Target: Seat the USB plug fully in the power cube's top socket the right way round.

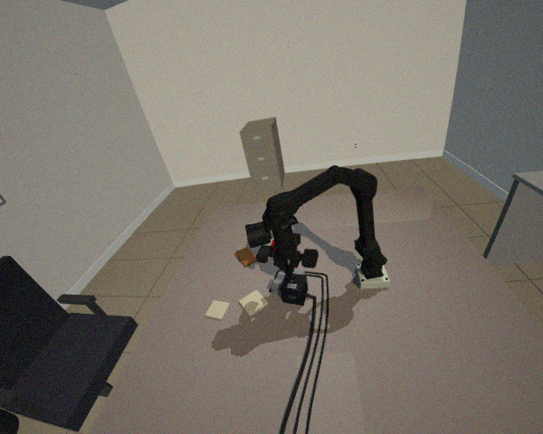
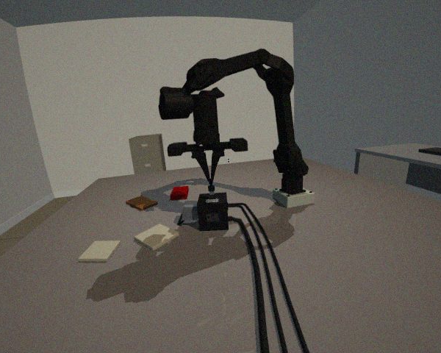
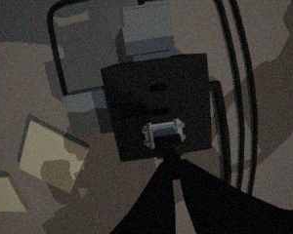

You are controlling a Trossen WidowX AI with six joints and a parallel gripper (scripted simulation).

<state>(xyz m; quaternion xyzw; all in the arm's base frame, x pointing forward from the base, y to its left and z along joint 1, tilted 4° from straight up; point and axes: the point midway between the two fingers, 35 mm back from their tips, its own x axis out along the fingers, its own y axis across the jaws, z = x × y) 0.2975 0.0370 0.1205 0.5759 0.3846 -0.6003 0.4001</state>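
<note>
My gripper tip is now 2 cm above the grey USB plug. From my gripper tip the other things lie so: red block (4 cm ahead, 29 cm to the right, 12 cm below); brown pad (19 cm ahead, 27 cm to the right, 12 cm below).
</note>
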